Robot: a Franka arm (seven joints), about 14 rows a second.
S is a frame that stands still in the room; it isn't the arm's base.
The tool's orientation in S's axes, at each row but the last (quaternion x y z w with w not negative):
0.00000, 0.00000, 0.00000, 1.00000
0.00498, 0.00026, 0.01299, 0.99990
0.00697, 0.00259, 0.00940, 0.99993
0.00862, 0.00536, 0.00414, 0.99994
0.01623, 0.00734, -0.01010, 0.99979
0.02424, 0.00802, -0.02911, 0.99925
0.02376, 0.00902, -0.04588, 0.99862
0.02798, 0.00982, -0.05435, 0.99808
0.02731, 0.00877, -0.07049, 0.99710
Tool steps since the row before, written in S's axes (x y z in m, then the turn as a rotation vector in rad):
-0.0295, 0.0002, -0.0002, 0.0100, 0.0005, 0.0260
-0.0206, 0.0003, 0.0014, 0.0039, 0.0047, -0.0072
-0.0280, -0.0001, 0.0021, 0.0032, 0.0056, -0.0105
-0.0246, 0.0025, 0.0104, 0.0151, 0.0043, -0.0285
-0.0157, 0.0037, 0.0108, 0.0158, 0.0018, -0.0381
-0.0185, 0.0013, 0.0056, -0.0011, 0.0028, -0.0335
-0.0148, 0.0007, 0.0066, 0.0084, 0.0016, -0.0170
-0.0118, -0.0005, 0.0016, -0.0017, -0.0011, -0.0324
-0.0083, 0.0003, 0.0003, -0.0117, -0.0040, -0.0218
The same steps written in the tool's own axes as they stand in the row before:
-0.0295, 0.0002, -0.0002, 0.0100, 0.0005, 0.0260
-0.0206, 0.0008, 0.0014, 0.0040, 0.0045, -0.0072
-0.0280, 0.0005, 0.0020, 0.0034, 0.0054, -0.0106
-0.0247, 0.0029, 0.0101, 0.0154, 0.0037, -0.0284
-0.0159, 0.0037, 0.0104, 0.0163, 0.0009, -0.0379
-0.0186, 0.0005, 0.0053, -0.0007, 0.0011, -0.0336
-0.0149, -0.0004, 0.0063, 0.0086, 0.0016, -0.0169
-0.0117, -0.0017, 0.0014, -0.0008, -0.0031, -0.0323
-0.0083, -0.0009, 0.0002, -0.0106, -0.0068, -0.0217

